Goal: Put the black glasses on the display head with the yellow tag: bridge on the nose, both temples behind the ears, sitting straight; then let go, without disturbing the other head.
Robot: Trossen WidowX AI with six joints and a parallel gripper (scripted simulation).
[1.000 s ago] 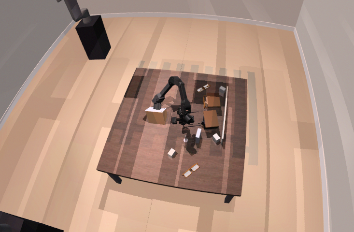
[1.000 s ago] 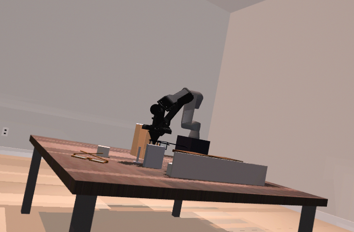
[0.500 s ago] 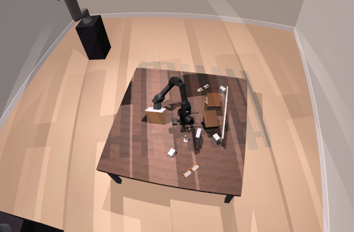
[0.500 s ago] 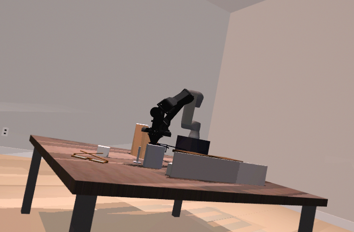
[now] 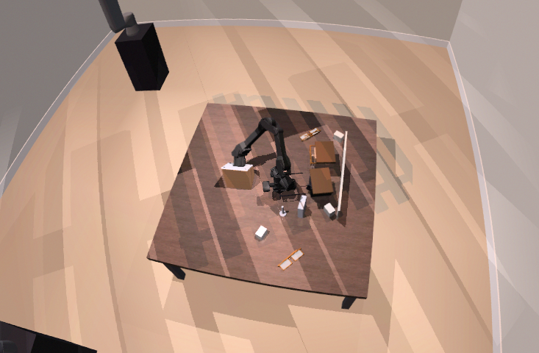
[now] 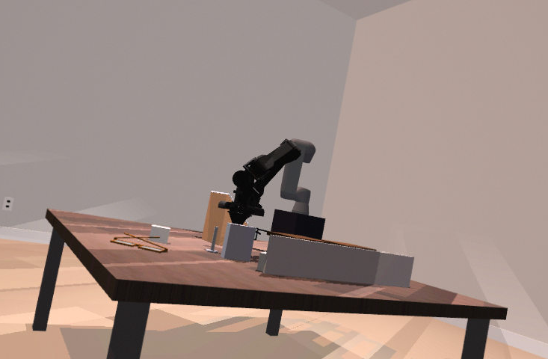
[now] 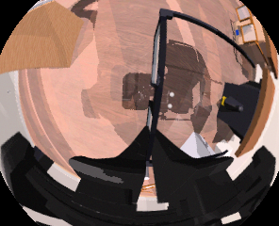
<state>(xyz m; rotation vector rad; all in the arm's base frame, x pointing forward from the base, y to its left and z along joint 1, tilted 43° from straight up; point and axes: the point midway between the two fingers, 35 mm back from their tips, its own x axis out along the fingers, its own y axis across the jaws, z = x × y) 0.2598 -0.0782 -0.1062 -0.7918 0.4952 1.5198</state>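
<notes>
My gripper tip is now 14 cm short of the white block, 7 cm to the left of it and 2 cm above it. Round my gripper tip: small grey peg stand (3 cm ahead, 10 cm to the right, 5 cm below); long white bar (37 cm ahead, 19 cm to the left, 2 cm below).
</notes>
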